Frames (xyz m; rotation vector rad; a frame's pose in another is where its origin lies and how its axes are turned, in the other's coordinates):
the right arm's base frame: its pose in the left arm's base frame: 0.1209 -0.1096 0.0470 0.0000 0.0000 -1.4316
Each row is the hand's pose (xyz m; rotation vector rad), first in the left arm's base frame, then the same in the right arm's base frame.
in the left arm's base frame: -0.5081 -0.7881 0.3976 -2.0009 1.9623 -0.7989
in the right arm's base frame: 0.5847 -0.7171 0.3506 -2.5777 0.1545 -0.3542
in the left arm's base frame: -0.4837 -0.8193 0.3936 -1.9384 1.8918 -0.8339
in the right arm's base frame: 0.6189 -0.6972 0.3466 -2.4949 0.1434 -0.3146
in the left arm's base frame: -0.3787 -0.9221 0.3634 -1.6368 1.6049 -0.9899
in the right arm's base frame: 0.7353 -0.6075 0.3164 -2.1153 0.1266 -0.1846
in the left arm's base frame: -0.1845 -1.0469 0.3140 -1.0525 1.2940 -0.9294
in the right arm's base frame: 0.8859 -0.4325 0.2670 -1.5667 0.2724 0.1772
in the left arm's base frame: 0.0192 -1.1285 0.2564 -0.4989 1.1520 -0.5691
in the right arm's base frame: 0.9949 -0.2421 0.2094 -1.1397 0.5454 0.6726
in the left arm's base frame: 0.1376 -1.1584 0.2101 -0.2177 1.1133 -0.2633
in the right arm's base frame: 1.0410 -0.1290 0.1631 -0.9370 0.7300 1.0073
